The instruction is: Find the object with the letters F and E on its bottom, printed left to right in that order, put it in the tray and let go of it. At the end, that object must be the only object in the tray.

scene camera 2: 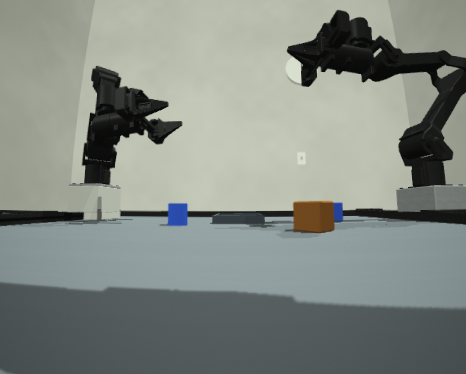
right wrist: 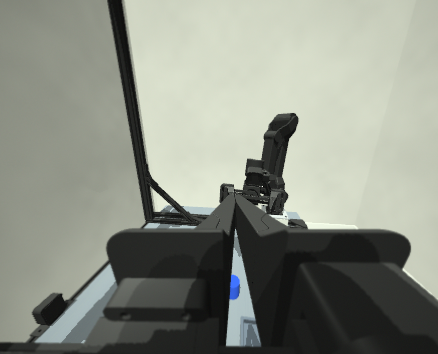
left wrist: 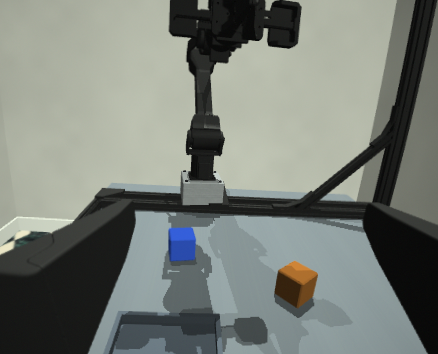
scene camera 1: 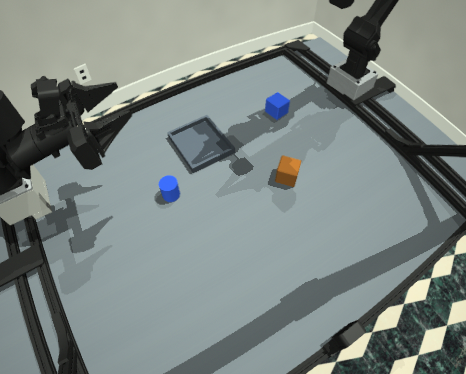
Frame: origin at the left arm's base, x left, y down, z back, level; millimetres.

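Where they show: left gripper, fingertip midpoint: (scene camera 2: 175, 114) (left wrist: 250, 212) (scene camera 1: 123, 97); right gripper, fingertip midpoint: (scene camera 2: 287, 49) (right wrist: 234, 201) (left wrist: 252, 0); left arm's base, origin of the base link: (scene camera 2: 96, 185) (scene camera 1: 8, 180); right arm's base, origin of the base link: (scene camera 2: 429, 187) (left wrist: 201, 176) (scene camera 1: 354, 69).
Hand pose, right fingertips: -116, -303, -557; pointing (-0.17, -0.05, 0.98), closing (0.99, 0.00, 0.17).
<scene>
Things, the pixels of their top centre, and the offset from my right fingertips, as dx, dy, dz.
- blue cylinder, middle of its top: (scene camera 1: 167, 183) (scene camera 2: 178, 203) (right wrist: 232, 280) -26, +358, +241
- blue cube, middle of its top: (left wrist: 181, 233) (scene camera 1: 278, 99) (scene camera 2: 328, 202) +80, +357, -101
- orange block, middle of its top: (left wrist: 298, 271) (scene camera 2: 313, 201) (scene camera 1: 289, 164) -108, +357, -4
- dark tray, middle of its top: (left wrist: 164, 348) (scene camera 1: 200, 139) (scene camera 2: 238, 214) +72, +384, +123
A blue cylinder (scene camera 1: 169, 189) (scene camera 2: 177, 214) (right wrist: 234, 287) stands on the table. A blue cube (scene camera 1: 277, 106) (scene camera 2: 339, 212) (left wrist: 182, 245) sits beyond the tray, toward the right arm's base. An orange block (scene camera 1: 288, 171) (scene camera 2: 313, 216) (left wrist: 296, 284) sits to the tray's right. The dark tray (scene camera 1: 180, 154) (scene camera 2: 238, 219) (left wrist: 218, 332) is empty apart from shadows. The objects' bottoms are hidden; no letters show. My left gripper (scene camera 1: 124, 100) (scene camera 2: 174, 113) (left wrist: 250, 212) is open and empty, well above the table at the left. My right gripper (scene camera 2: 289, 49) (right wrist: 234, 201) is shut and empty, high above the table.
Dark frame rails (scene camera 1: 26, 310) (left wrist: 330, 210) run along the table edges beside the arm bases. The right arm's pale base (scene camera 1: 351, 82) (scene camera 2: 431, 198) (left wrist: 202, 191) stands at the right. A slanted brace (left wrist: 345, 170) (right wrist: 172, 200) joins an upright post.
</scene>
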